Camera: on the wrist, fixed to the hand. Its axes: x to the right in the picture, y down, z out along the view.
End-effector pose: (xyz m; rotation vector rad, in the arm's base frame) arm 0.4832 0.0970 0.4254 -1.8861 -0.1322 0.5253
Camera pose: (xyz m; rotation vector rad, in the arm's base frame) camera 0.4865 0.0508 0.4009 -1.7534 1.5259 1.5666
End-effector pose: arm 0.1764 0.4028 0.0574 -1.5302 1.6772 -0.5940
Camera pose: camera 0.1251 0.4092 0.0487 0.1343 2.2889 0.4062
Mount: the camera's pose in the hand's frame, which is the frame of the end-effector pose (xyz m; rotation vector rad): -0.0054 0.0392 -0.0344 -0.1304 0.0110 1.6442
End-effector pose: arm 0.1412 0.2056 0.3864 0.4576 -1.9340 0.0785
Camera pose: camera 0.1594 0.2524 0.4016 -1.2825 -1.7880 0.9663
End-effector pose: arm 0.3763 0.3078 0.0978 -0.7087 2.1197 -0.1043
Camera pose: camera 0.3347 0.3372 0.1103 1.0723 2.0945 0.8980
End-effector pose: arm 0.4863 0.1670 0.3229 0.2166 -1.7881 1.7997
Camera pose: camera 0.4806 0.2012 0.2835 1.2196 1.4772 -1.6956
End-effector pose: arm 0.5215 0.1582 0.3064 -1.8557 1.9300 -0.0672
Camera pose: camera 0.4726 0.1574 0.3252 0.1233 2.8231 0.5485
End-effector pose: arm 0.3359 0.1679 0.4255 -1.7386 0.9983 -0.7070
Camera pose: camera 0.2933 0.1494 0.4011 -0.5116 1.9858 0.4332
